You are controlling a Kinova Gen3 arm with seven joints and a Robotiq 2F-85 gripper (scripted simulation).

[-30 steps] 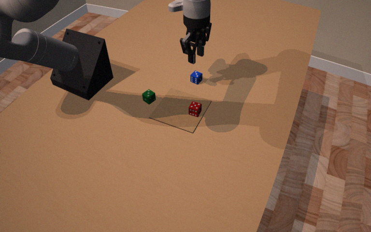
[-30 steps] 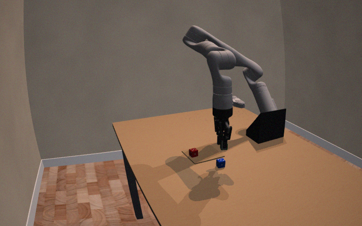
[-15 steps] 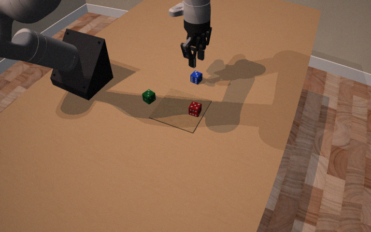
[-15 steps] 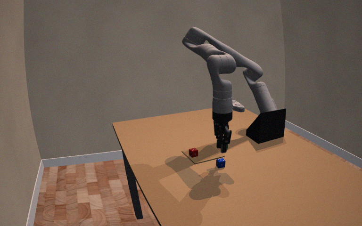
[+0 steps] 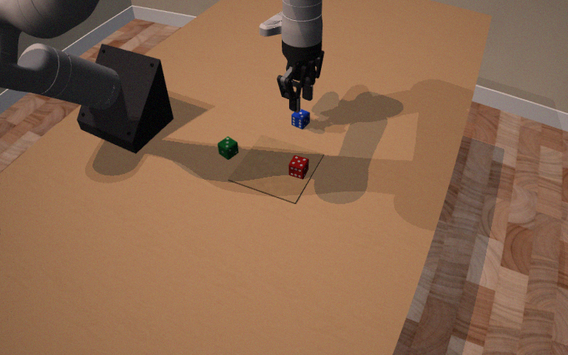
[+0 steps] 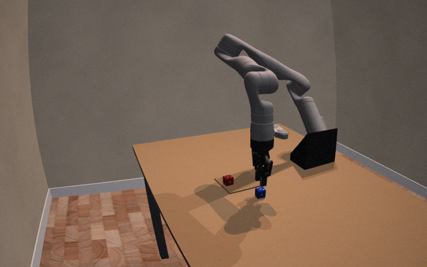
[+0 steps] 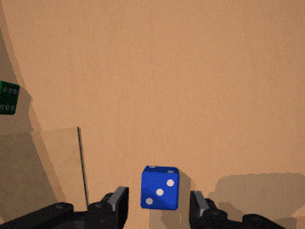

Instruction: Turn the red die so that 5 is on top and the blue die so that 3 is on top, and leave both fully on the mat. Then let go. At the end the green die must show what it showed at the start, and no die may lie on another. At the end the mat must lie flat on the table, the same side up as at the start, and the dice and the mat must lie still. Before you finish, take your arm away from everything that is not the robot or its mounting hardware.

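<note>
My gripper is now 5 cm above the blue die. From my hand the other things lie so: thin tan mat: 4 cm ahead, 14 cm to the right, 7 cm below; red die: 8 cm ahead, 13 cm to the right, 5 cm below; green die: 7 cm behind, 16 cm to the right, 5 cm below.
</note>
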